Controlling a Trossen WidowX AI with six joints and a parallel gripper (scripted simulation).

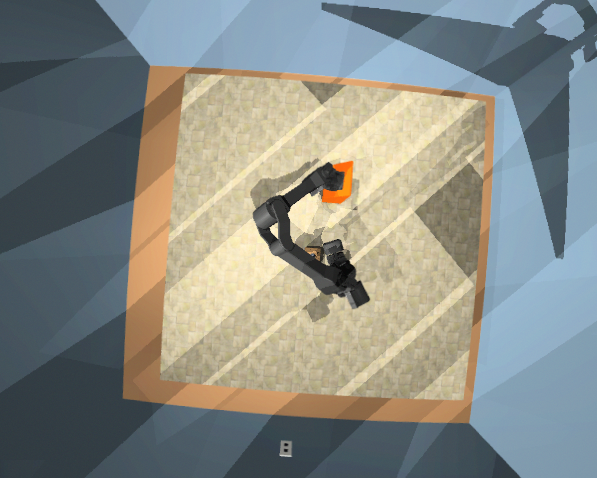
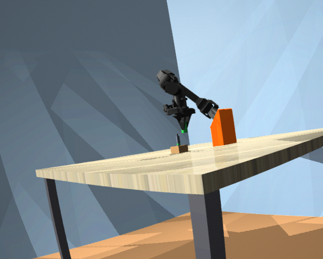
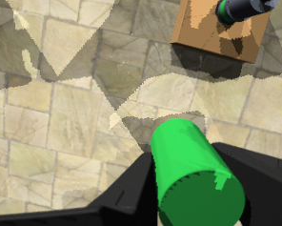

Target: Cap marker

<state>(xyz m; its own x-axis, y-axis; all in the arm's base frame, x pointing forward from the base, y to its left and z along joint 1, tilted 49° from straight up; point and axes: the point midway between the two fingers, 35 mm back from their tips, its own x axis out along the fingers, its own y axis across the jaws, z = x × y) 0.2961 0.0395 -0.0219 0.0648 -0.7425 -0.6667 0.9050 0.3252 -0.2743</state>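
Now: the brown holder block 90 mm below my gripper tip, 80 mm to the right of it and 20 mm behind it. Round my gripper tip: green cap (10 mm above).
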